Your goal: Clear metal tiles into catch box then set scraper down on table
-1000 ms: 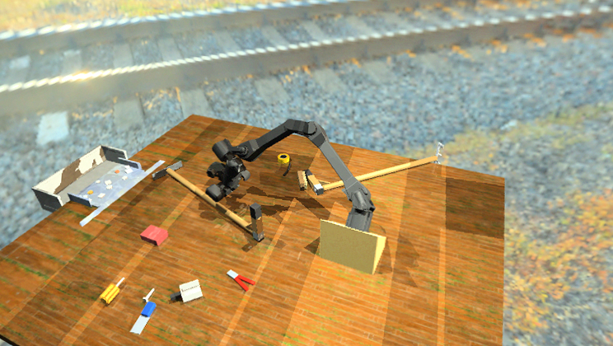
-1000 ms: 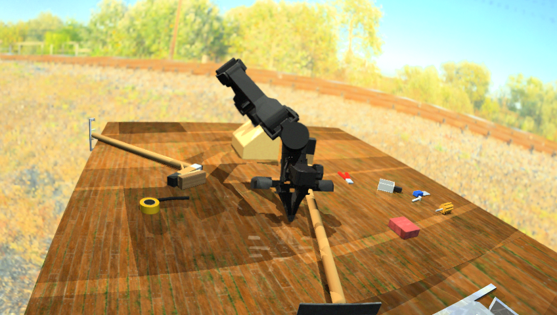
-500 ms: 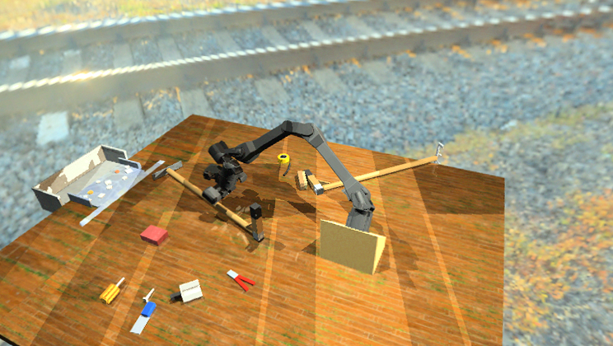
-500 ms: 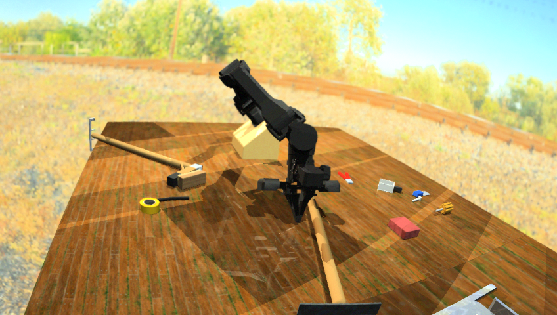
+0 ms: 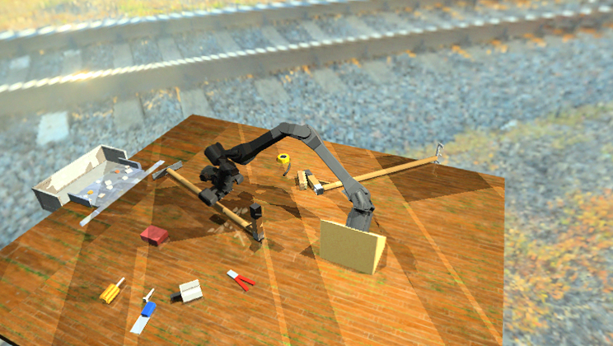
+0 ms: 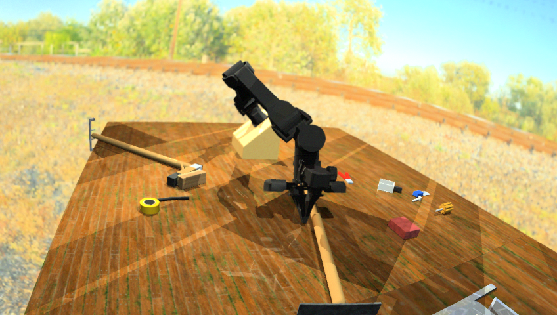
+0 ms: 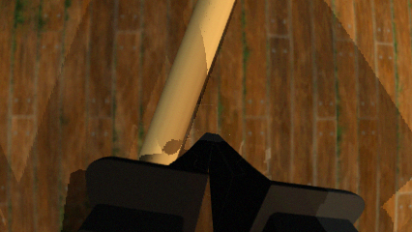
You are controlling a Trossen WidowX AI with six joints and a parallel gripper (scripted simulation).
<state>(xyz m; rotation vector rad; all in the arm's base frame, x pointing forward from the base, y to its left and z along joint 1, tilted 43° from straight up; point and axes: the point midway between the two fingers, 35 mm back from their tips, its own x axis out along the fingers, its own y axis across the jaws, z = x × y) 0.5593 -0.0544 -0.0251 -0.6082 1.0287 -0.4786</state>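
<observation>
My gripper tip is now 2 cm short of the long scraper, 2 cm to the right of it and 6 cm below it. From my gripper tip the other things lie so: red block (7 cm ahead, 26 cm to the left); wooden block (24 cm behind, 25 cm to the right, 1 cm above); yellow tape roll (8 cm behind, 36 cm to the right).
</observation>
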